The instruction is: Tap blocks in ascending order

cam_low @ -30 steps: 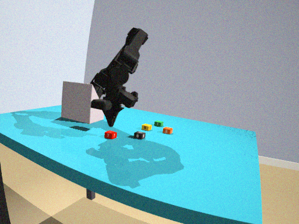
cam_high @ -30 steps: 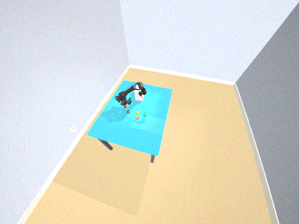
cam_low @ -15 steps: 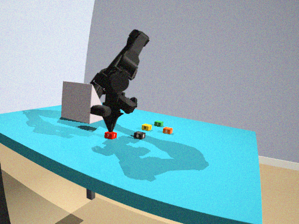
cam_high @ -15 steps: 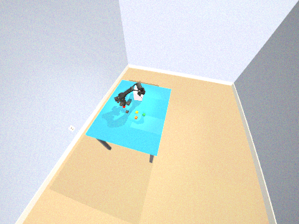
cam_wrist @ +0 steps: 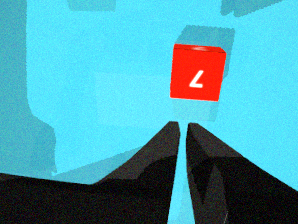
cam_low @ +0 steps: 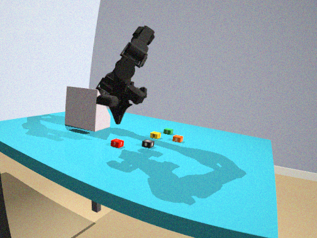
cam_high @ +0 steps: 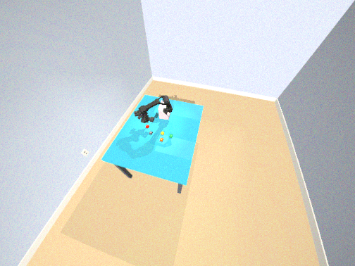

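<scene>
Now: gripper tip 90 mm short of the dark grey block, 60 mm to the right of it and 60 mm above it. The rest, counted from my gripper tip: red block: 10 mm ahead, 10 mm to the right, 60 mm below; yellow block: 70 mm ahead, 190 mm to the left, 60 mm below; orange block: 160 mm ahead, 210 mm to the left, 60 mm below.
</scene>
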